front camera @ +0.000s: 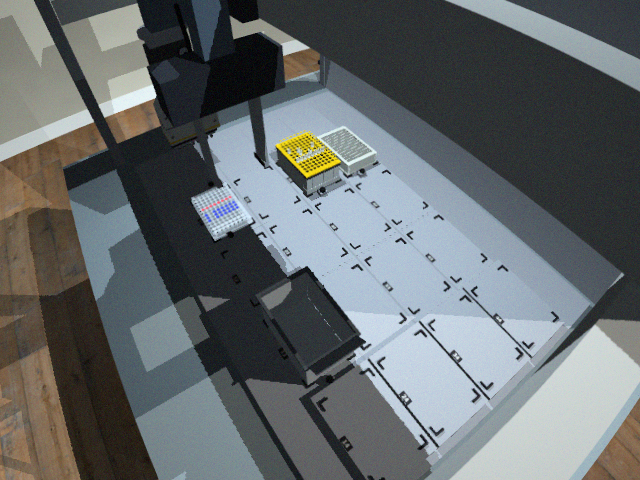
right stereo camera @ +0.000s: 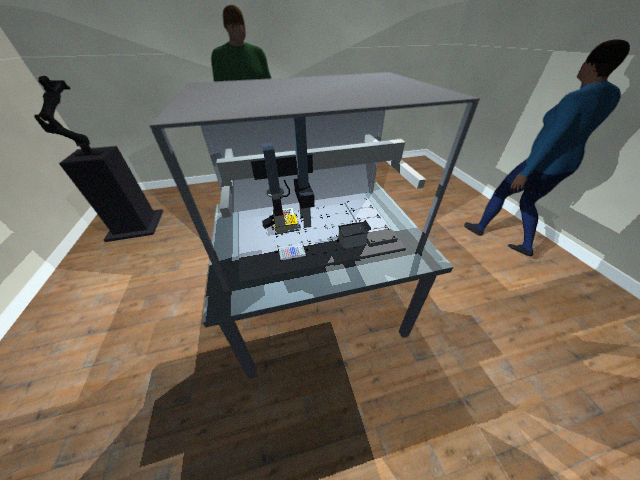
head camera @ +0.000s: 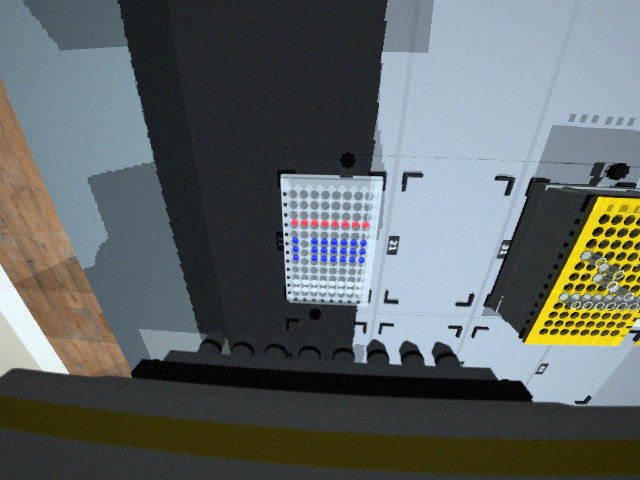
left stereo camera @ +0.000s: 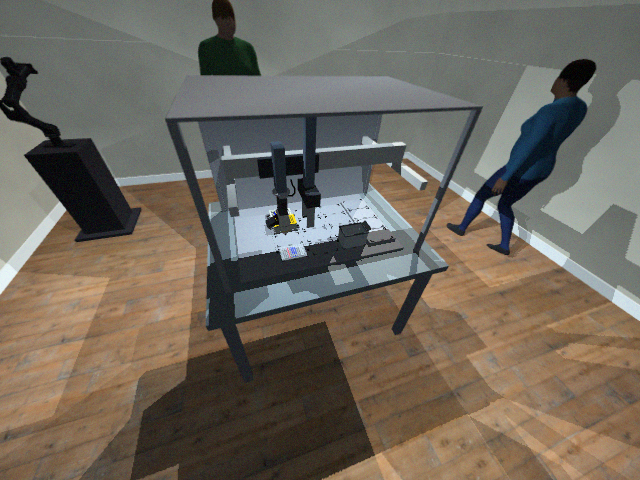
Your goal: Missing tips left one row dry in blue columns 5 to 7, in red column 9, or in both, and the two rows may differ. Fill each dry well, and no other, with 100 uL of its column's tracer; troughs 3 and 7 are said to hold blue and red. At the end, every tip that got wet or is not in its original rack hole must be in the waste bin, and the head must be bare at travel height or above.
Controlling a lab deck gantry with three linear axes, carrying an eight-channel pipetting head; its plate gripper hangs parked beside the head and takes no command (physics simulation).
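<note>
The clear well plate (front camera: 206, 196) (head camera: 336, 180) holds one red and three blue columns. In the head view the red line shows dots along its whole length, while the blue columns share a gap at the second well from the left. The pipetting head (front camera: 190, 133) (head camera: 310, 454) hangs high, with bare nozzles (head camera: 310, 352). The parked plate gripper (front camera: 238, 172) is open, its long fingers apart with nothing between. The yellow tip rack (front camera: 320, 166) (head camera: 547, 330) has one line of tips and a few scattered ones. Trough colours in the white trough block (front camera: 361, 161) cannot be told in the front view.
The dark waste bin (front camera: 336, 354) (left stereo camera: 353, 237) (right stereo camera: 353, 237) stands to the plate's right in the stereo views. The trough block stands behind the tip rack, close beside it. Black corner brackets and knobs dot the deck. Two people stand outside the frame.
</note>
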